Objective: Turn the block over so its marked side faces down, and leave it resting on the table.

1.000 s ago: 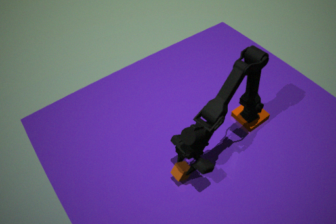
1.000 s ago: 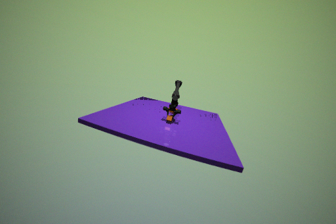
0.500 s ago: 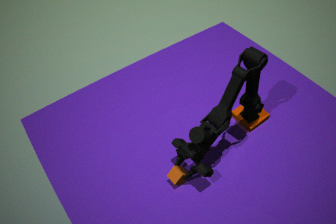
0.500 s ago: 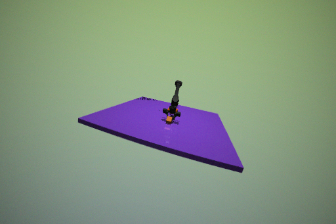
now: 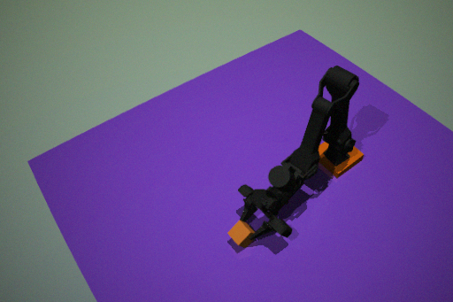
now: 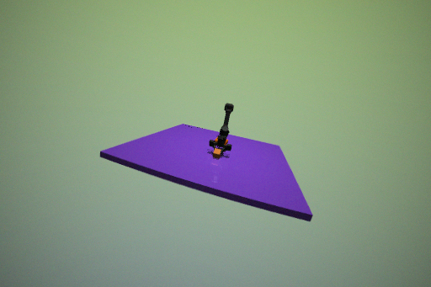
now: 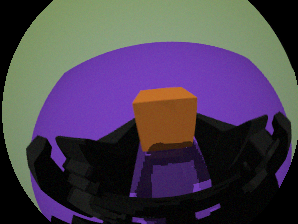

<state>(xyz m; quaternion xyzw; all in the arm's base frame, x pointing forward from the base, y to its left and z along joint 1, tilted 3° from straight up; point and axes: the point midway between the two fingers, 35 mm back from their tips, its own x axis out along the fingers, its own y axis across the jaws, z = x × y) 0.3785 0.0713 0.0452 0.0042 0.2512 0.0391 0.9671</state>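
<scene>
Right now my gripper tip is 10 mm above the orange block.
</scene>
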